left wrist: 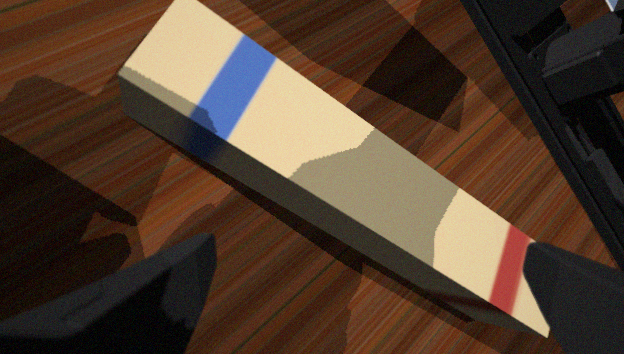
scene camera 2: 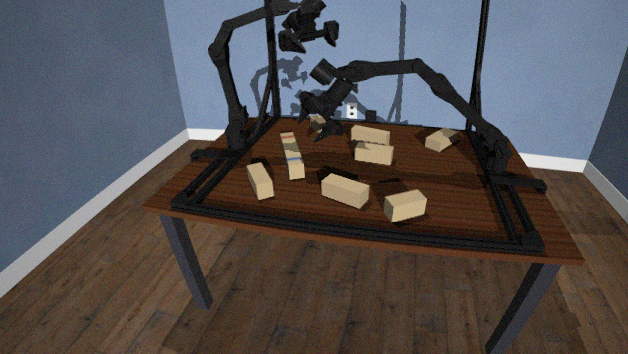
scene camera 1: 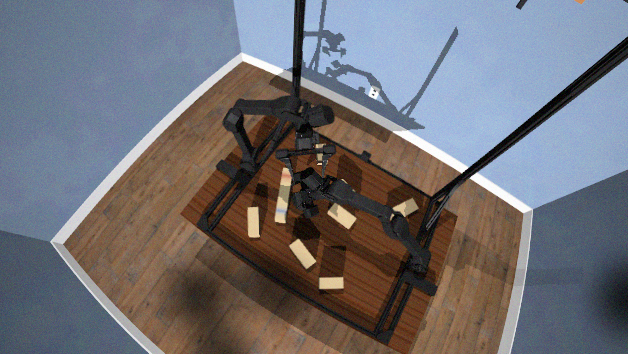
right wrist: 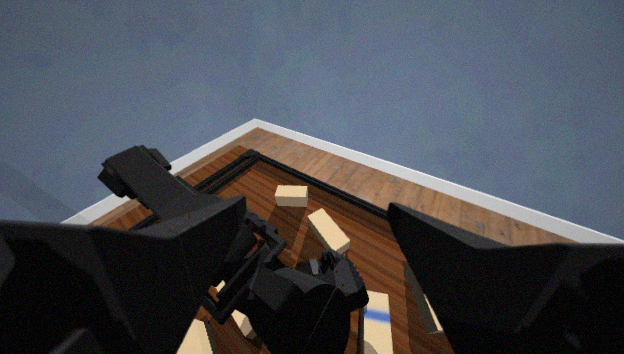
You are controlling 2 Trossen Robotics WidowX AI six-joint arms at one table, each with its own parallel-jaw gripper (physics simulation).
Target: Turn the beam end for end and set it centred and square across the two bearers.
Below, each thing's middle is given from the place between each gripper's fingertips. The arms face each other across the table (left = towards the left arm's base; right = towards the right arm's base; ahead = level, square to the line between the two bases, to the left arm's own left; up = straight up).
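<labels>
Beam (scene camera 2: 294, 162): right hand 360 mm above it, 120 mm to the left of it, 30 mm past it.
My left gripper, in sight: 80 mm above the beam, 60 mm to the left of it, 10 mm past it. By its middle, the beam is nearer to my left gripper than to my right hand.
</labels>
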